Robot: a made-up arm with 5 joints. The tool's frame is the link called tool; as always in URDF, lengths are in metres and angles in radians. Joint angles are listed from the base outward. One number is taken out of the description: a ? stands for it. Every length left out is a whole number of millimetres.
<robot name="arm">
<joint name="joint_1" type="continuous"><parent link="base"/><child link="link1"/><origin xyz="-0.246 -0.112 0.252" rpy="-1.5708 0 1.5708"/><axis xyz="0 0 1"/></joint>
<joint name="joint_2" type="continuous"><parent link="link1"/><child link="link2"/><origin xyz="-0.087 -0.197 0" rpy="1.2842 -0.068 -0.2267"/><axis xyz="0 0 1"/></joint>
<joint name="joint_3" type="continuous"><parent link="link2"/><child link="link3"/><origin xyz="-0.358 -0.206 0" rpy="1.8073 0 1.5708"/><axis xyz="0 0 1"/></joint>
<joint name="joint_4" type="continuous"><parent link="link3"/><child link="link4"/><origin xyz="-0.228 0.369 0" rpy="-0.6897 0.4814 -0.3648"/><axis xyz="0 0 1"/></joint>
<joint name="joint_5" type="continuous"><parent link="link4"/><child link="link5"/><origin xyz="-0.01 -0.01 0" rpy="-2.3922 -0.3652 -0.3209"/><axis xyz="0 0 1"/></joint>
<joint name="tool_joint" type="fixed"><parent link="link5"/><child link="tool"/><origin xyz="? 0.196 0" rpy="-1.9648 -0.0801 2.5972"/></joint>
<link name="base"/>
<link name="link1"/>
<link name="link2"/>
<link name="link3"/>
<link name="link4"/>
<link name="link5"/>
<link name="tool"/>
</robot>
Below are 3 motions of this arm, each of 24 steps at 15 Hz.
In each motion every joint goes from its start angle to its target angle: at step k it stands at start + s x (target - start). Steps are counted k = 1, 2, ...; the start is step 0. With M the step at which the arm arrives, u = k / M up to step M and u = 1 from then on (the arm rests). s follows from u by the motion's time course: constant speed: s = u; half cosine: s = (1 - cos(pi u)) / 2; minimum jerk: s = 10 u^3 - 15 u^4 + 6 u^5.
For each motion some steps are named. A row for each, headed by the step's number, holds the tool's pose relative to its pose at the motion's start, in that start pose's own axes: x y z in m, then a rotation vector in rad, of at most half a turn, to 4 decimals.
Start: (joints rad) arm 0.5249 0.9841 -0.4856 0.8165 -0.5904
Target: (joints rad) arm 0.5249 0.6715 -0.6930 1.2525 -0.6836
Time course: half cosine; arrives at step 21
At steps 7, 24:
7: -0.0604 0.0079 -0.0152 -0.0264 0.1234 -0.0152
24: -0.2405 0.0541 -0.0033 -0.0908 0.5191 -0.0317

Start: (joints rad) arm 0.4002 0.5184 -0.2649 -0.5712 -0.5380
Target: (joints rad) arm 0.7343 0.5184 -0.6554 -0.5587 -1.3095
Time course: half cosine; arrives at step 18
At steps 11, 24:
11: -0.1520 -0.0087 0.1188 -0.2361 0.3130 0.2508
24: -0.2081 -0.0155 0.1879 -0.3696 0.4772 0.3539

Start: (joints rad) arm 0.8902 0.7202 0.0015 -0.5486 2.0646
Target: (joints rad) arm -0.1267 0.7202 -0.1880 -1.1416 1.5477
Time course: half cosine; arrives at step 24
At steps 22, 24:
22: 0.4155 -0.8325 0.2081 -0.7445 -0.3732 -1.1208
24: 0.4165 -0.8463 0.2181 -0.7527 -0.3814 -1.1421

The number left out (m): 0.341
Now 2 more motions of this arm.
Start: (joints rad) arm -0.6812 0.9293 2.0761 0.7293 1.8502
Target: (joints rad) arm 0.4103 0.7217 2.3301 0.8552 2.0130
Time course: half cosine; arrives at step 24
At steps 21, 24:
21: -0.3183 0.0281 0.2331 -0.1349 1.0644 -0.2483
24: -0.3243 0.0328 0.2501 -0.1435 1.1033 -0.2656

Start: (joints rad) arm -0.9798 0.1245 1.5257 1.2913 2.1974
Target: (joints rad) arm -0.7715 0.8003 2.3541 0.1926 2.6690
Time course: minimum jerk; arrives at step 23
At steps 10, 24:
10: 0.1333 0.0102 -0.1063 -0.2629 -0.0583 -0.0960
24: 0.2271 -0.1068 -0.2024 -0.8404 -0.2447 0.0348

